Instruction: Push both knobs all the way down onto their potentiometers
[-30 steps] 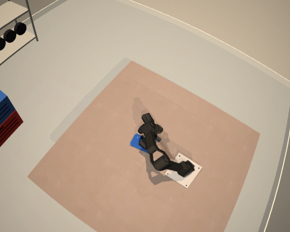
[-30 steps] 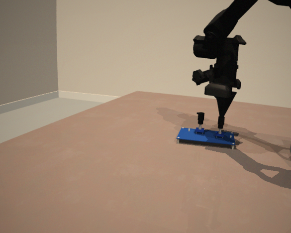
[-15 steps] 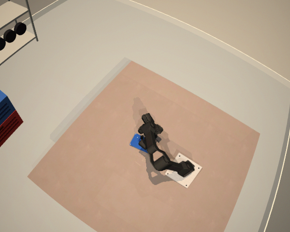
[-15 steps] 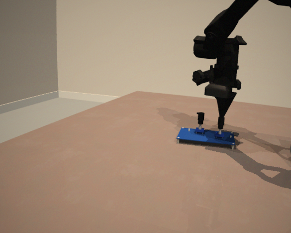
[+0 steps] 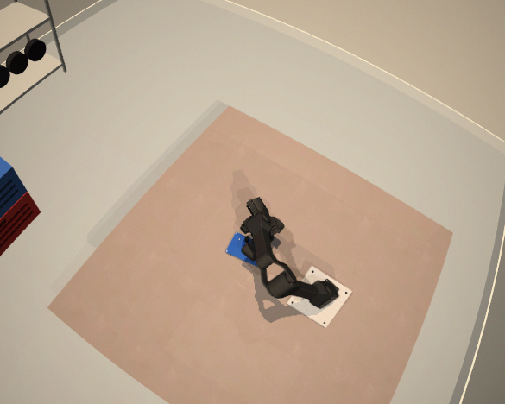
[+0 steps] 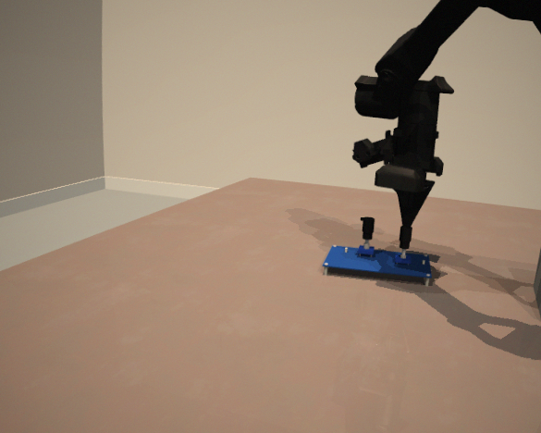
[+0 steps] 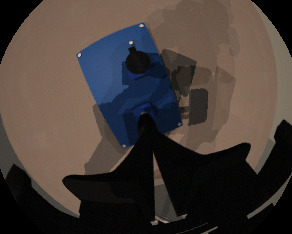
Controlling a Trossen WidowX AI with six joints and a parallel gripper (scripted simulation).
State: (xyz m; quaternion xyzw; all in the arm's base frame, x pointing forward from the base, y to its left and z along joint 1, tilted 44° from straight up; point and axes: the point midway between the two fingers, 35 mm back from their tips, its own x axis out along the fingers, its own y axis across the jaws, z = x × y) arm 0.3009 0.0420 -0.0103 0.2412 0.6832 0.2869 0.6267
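Right now my gripper tip is 6 cm short of the black knob and 1 cm above it.
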